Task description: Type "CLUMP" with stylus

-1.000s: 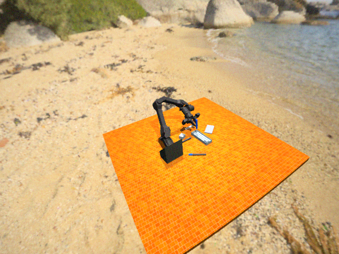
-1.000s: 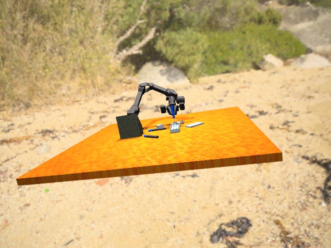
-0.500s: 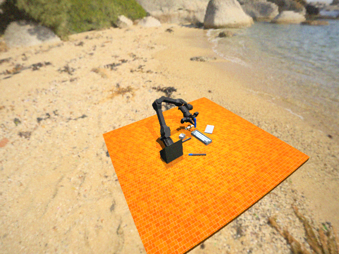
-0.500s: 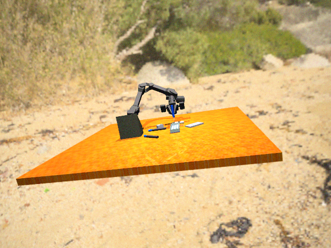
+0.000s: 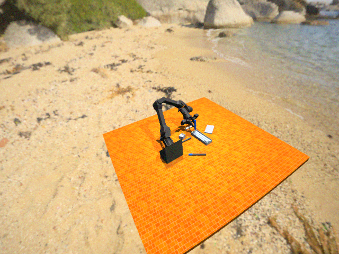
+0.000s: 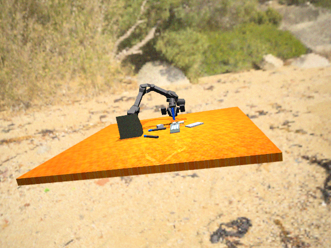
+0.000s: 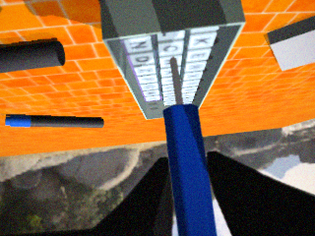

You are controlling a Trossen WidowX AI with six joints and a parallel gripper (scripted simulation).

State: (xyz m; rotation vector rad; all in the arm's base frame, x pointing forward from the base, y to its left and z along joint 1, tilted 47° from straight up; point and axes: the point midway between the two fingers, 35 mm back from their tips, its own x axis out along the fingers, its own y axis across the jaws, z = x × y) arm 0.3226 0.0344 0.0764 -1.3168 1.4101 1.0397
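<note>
My gripper tip is now 12 cm past the small grey block, 5 cm to the right of it and 7 cm above it. From my gripper tip the other things lie so: blue stylus (1 cm below).
</note>
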